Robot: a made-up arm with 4 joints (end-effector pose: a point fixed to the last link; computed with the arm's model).
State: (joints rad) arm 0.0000 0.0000 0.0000 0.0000
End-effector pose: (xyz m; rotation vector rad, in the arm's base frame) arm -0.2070 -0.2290 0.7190 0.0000 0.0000 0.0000
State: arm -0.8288 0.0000 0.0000 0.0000
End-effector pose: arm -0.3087 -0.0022 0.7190 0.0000 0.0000 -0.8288
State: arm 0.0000 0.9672 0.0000 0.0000
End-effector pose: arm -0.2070 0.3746 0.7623 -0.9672 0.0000 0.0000
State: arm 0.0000 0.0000 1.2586 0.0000
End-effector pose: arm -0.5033 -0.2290 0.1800 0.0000 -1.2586 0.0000
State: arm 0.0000 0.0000 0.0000 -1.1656
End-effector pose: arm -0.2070 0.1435 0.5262 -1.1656 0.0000 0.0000
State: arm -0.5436 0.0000 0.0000 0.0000
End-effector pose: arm -0.2956 -0.0889 0.7190 0.0000 0.0000 -0.5436
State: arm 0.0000 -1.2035 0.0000 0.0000
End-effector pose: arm -0.2070 -0.5253 0.0445 1.2035 0.0000 0.0000
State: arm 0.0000 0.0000 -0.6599 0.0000
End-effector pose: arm 0.1296 -0.2290 0.7558 0.0000 0.6599 0.0000
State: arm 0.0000 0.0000 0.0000 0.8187
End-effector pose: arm -0.2070 -0.4931 0.5697 0.8187 0.0000 0.0000
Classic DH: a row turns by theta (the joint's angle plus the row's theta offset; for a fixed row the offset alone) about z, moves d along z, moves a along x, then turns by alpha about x. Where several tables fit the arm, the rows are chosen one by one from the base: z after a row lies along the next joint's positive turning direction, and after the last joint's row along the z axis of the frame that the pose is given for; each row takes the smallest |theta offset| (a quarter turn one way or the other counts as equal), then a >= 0, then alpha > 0; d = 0 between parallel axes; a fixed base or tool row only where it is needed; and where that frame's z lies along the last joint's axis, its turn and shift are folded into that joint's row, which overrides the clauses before.
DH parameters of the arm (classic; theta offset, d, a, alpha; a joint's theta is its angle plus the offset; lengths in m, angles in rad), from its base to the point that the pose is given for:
joint 1: 1.5708 0.166 0.114 -1.5708
joint 2: -1.5708 -0.015 0.08 1.5708
joint 3: 0 0.303 0.094 1.5708
joint 4: 1.5708 -0.222 0.04 1.5708
tool (fixed): 1.5708 0.379 0 0

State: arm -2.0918 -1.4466 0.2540 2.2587
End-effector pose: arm 0.2419 0.0402 -0.4183 -1.1171 2.6174 -0.7822
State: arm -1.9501 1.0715 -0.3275 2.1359
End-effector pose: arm -0.0592 0.2831 0.7020 0.7189 -1.0853 -2.0674
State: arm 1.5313 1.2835 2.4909 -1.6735
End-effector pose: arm -0.0061 0.1345 0.0543 1.1926 -2.5612 -0.3219
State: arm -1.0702 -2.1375 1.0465 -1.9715
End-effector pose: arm 0.1213 0.1591 0.2827 0.4328 0.3920 -1.9703
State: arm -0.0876 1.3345 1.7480 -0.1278
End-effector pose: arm -0.4268 -0.1342 0.4002 -1.1040 -1.4827 1.0024
